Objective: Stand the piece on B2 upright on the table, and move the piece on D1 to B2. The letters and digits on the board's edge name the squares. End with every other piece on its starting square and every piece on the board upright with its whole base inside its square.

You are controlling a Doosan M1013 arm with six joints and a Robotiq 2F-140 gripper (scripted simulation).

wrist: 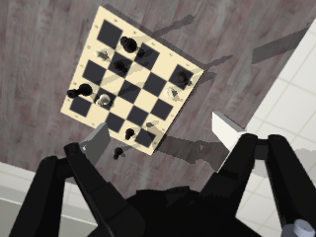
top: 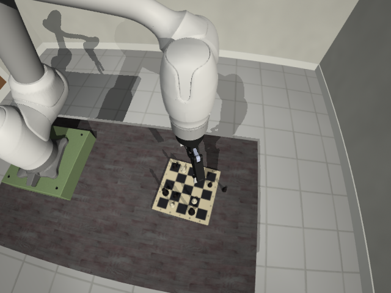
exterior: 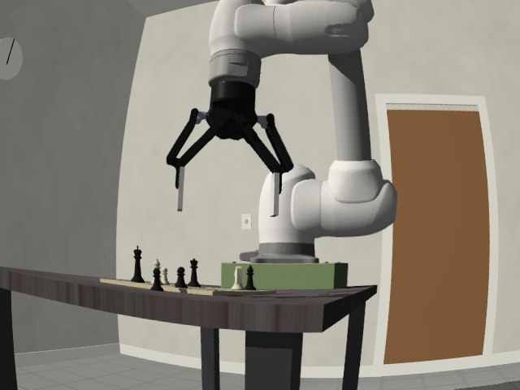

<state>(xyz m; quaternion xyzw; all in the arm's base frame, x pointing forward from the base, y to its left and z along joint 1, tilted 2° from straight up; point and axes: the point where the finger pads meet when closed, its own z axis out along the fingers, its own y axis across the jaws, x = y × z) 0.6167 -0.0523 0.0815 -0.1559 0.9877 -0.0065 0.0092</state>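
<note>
Now: hand 13 cm above the chessboard, 7 cm to the left of it and 1 cm past it. Also, from my hand: white pawn: 13 cm to the right, 12 cm below, 7 cm behind.
</note>
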